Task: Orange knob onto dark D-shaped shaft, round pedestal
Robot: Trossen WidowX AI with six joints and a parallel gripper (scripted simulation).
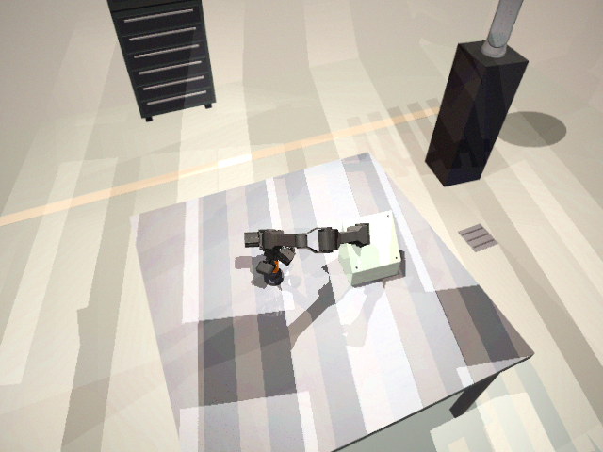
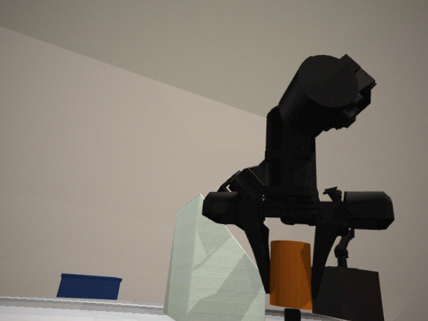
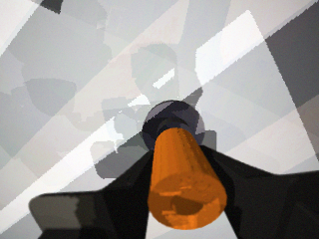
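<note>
The orange knob is 20 mm above my gripper tip. Also, from my gripper tip: dark pedestal: 40 mm below.
</note>
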